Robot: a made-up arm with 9 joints. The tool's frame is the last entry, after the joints.
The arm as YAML. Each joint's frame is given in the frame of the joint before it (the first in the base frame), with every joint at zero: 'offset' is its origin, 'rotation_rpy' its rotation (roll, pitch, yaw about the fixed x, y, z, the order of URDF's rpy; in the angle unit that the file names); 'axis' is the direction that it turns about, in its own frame. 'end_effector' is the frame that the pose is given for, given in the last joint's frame.
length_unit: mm
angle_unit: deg
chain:
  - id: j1
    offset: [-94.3, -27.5, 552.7]
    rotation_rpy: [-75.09, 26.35, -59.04]
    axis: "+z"
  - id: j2
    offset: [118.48, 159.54, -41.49]
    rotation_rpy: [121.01, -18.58, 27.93]
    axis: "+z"
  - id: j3
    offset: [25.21, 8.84, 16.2]
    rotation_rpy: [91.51, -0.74, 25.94]
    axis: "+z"
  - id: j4
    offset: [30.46, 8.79, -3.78]
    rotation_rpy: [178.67, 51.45, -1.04]
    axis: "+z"
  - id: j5
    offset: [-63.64, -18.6, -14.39]
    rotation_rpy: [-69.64, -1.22, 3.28]
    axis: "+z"
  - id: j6
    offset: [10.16, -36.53, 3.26]
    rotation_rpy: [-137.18, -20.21, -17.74]
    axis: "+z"
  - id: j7
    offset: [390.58, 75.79, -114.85]
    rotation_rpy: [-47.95, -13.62, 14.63]
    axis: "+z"
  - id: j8
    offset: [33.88, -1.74, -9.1]
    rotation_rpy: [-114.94, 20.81, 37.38]
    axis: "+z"
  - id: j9
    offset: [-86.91, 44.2, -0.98]
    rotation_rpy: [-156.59, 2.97, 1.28]
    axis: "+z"
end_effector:
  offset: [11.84, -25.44, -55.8]
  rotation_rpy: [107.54, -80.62, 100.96]
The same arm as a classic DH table. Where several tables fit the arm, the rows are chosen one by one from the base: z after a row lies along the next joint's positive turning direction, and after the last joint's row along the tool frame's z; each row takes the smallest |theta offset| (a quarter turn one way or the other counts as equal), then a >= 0, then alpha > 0; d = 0 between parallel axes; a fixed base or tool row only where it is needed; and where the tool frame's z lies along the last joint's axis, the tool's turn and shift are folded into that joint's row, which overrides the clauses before.
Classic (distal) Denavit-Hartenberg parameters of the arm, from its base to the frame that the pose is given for. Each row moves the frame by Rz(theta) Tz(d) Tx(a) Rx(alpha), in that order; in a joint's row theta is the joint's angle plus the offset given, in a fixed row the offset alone. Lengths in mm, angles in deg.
base (fixed): a -13.6; alpha -76.67; d 575.8; theta offset -65.78
j1: a 192.3; alpha 119.23; d -169.6; theta offset 65.91
j2: a 26.5; alpha 91.51; d -41.2; theta offset 47.38
j3: a -8.4; alpha 128.54; d -25.0; theta offset -88.59
j4: a -64.7; alpha -69.64; d -48.1; theta offset -85.20
j5: a 30.6; alpha -133.50; d -33.4; theta offset -39.48
j6: a 383.1; alpha -49.39; d -53.8; theta offset -1.82
j7: a 21.9; alpha -113.21; d -161.5; theta offset 28.69
j8: a -79.8; alpha -156.41; d 99.2; theta offset 30.85
j9: a 28.0; alpha -92.82; d 84.1; theta offset -54.28
tool (fixed): a 0.0; alpha 0.00; d -1.6; theta offset -98.95

